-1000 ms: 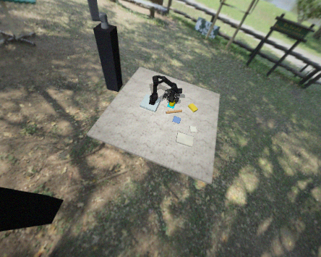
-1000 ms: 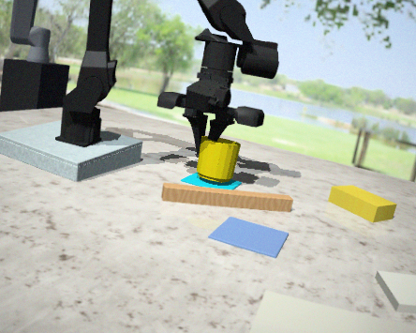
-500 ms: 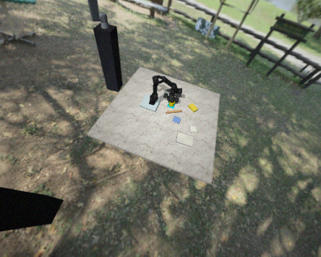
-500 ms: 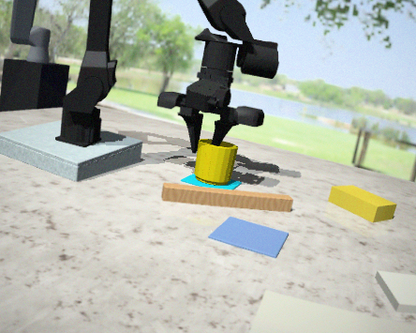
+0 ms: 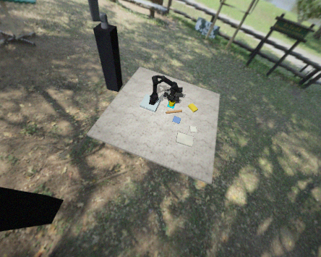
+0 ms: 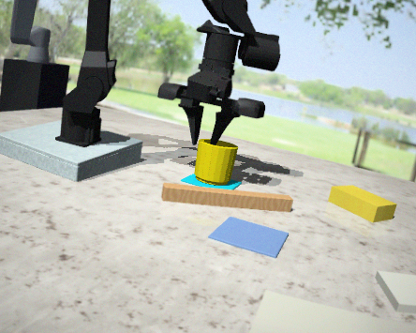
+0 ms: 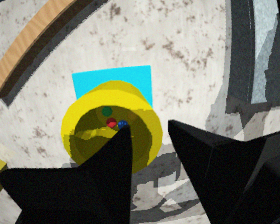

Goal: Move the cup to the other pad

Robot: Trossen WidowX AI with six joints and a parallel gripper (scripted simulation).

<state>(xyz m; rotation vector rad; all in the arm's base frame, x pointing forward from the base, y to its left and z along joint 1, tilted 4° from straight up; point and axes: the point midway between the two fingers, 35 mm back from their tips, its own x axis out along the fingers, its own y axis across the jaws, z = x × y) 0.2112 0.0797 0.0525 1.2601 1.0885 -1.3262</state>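
My gripper tip is 20 mm short of the yellow cup and 20 mm above it. From my gripper tip the other things lie so: wooden bar: 110 mm to the right, 80 mm ahead, 60 mm below; then blue pad: 210 mm to the right, 130 mm ahead, 70 mm below.
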